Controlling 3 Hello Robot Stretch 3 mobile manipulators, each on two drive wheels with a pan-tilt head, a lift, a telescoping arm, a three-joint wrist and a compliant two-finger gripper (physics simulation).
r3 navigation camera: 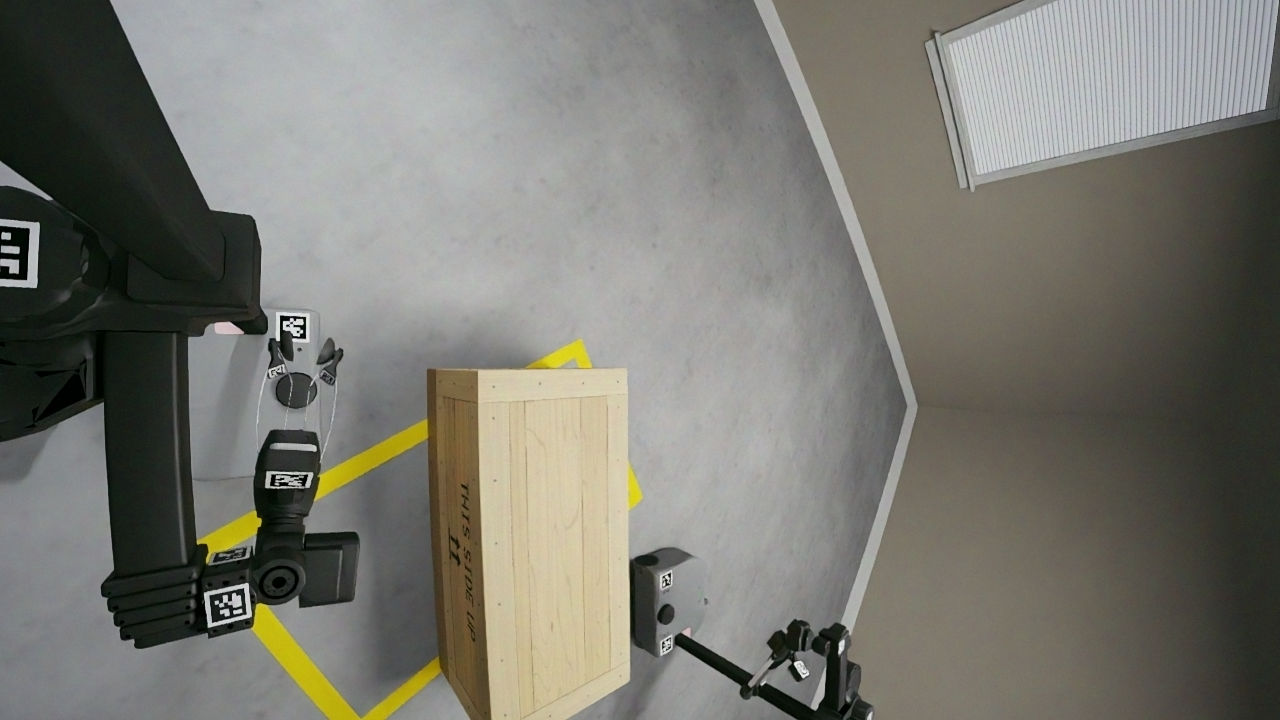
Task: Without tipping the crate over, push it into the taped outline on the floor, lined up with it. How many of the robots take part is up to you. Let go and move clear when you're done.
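The wooden crate (554,537) stands upright, its "THIS SIDE UP" side toward the camera. It lies across the yellow taped outline (374,458), turned at an angle to it. Tape shows beyond its far side and on its near side; the crate hides the rest. My r3 gripper (308,346) is open and empty, on the near side, apart from the crate. Another robot (684,586) stands at the crate's far side, its base close against or touching it; I cannot tell whether it is r1 or r2. Its gripper is too small to read. The third robot does not show.
My own arm and wrist (147,447) fill the left of the view, with part of my base (228,429) below them. The other robot's dark mast (725,667) leans toward the lower right. A white baseboard (827,170) and beige walls with a white blind (1109,80) are beyond.
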